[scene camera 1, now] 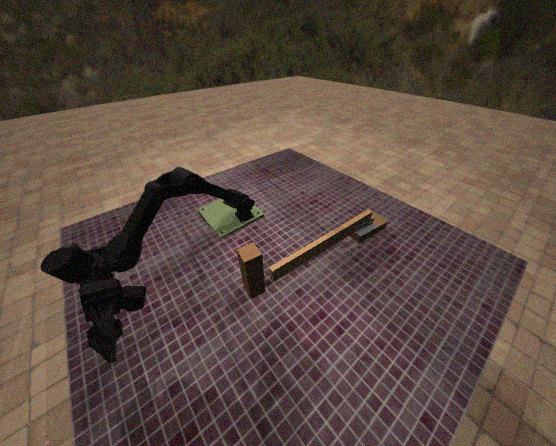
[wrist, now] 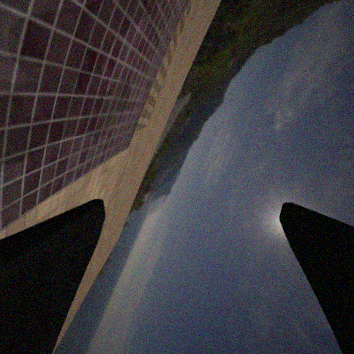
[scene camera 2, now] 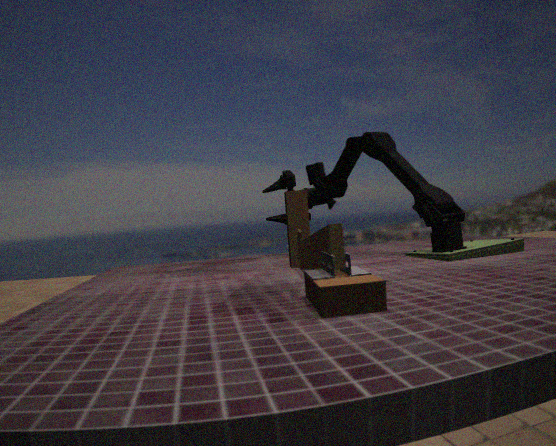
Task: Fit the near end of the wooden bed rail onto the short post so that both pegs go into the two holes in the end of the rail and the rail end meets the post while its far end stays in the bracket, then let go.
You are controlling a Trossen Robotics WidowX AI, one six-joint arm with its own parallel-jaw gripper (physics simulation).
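Places are measured from the arm's base along level axes (x ahead, y left, z up), in centimetres.
Pixels of known places: gripper, between the fingertips: (scene camera 1: 111, 351) (wrist: 194, 209) (scene camera 2: 264, 205); arm's base, origin of its link: (scene camera 1: 244, 215) (scene camera 2: 449, 250).
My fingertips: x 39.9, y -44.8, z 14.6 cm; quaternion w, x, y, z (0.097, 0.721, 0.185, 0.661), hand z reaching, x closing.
Observation:
Ahead of a thing's pixels: the offset from my fingertips to its top centre. "*": to the spot under its first point. Level surfaces: height alone.
The wooden bed rail (scene camera 1: 320, 246) (scene camera 2: 336, 245) is unheld. Its far end sits between the upright metal tabs of the bracket {* dx -4.2, dy +78.2, dz -12.4 cm} (scene camera 1: 364, 231) (scene camera 2: 359, 271) on a low wooden block. In scene camera 1 a small gap shows between its near end and the short upright post {* dx -4.3, dy +31.7, dz -2.8 cm} (scene camera 1: 252, 270) (scene camera 2: 298, 215). A small peg seems to show on the post in scene camera 2; the holes in the rail end are hidden. My gripper (scene camera 2: 267, 205) (wrist: 194, 209) is open and empty, beyond the post in scene camera 2 and well left of it in scene camera 1.
The arm's base stands on a green plate (scene camera 1: 217, 215) (scene camera 2: 492, 247) behind the post in scene camera 1. The post and block stand on a purple tiled mat {dz -16.2 cm} (scene camera 1: 325, 350) (scene camera 2: 165, 350). Mat, paving and sky show between and beyond the fingers in the wrist view.

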